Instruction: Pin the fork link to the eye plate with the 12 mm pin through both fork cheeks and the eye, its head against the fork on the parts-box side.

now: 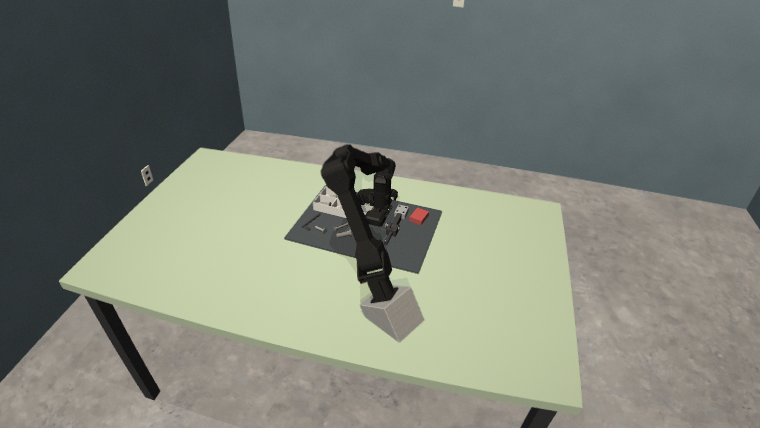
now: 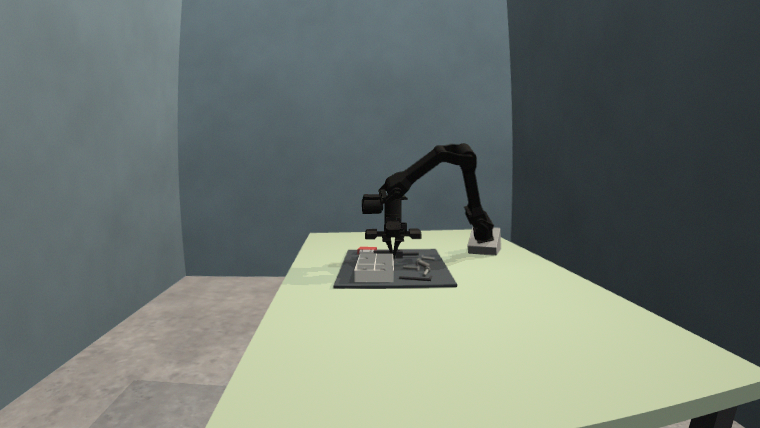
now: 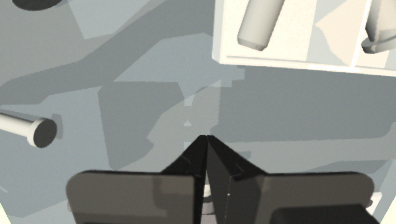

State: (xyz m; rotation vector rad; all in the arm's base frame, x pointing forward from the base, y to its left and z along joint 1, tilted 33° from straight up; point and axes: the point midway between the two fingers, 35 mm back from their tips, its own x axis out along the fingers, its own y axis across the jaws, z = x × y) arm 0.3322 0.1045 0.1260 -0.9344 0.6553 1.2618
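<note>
My hand is 20 mm short of the eye plate, 50 mm to the left of it and 30 mm above it. The rest, counted from my hand: red block (100 mm ahead, 110 mm to the right, 30 mm below); white parts box (40 mm ahead, 160 mm to the left, 30 mm below); mat (50 mm to the left, 40 mm below).
</note>
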